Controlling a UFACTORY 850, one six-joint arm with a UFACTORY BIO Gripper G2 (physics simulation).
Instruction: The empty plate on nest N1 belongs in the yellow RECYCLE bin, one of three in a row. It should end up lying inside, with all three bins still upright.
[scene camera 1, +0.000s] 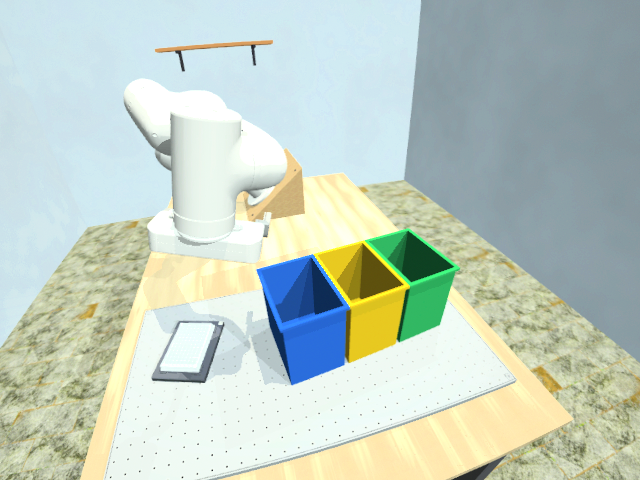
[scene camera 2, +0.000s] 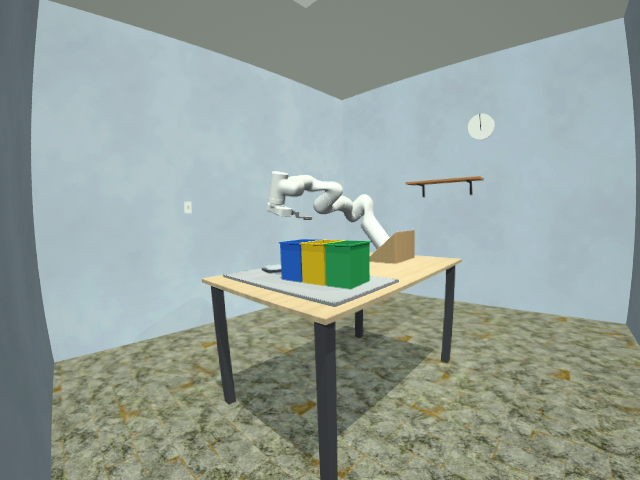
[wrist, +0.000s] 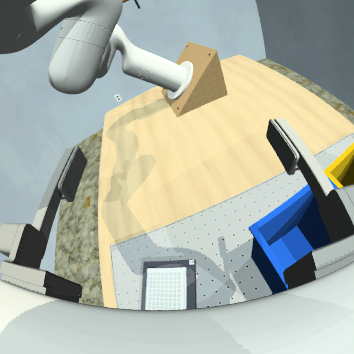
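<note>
The white plate (scene camera 1: 187, 347) (scene camera 2: 271, 268) (wrist: 166, 288) lies flat on the dark nest (scene camera 1: 208, 359) (wrist: 191, 290), left of the bins in scene camera 1. The yellow bin (scene camera 1: 374, 325) (scene camera 2: 313, 264) stands upright between the upright blue bin (scene camera 1: 316, 351) (scene camera 2: 290, 262) (wrist: 290, 240) and green bin (scene camera 1: 426, 310) (scene camera 2: 347, 266). The yellow bin's inside shows no plate in scene camera 1. My gripper (scene camera 2: 307, 218) (wrist: 178, 159) is open and empty, high above the table. Its fingers point sideways, towards the arm's base. In scene camera 1 its housing hides most of the fingers.
A grey perforated board (scene camera 1: 258, 413) (scene camera 2: 253, 280) carries the nest and bins. The blue bin is the one nearest the nest. A wooden wedge (scene camera 1: 289, 198) (scene camera 2: 403, 248) (wrist: 207, 82) bears the arm's base at the table's far end. A wall shelf (scene camera 1: 214, 46) (scene camera 2: 444, 180) hangs behind.
</note>
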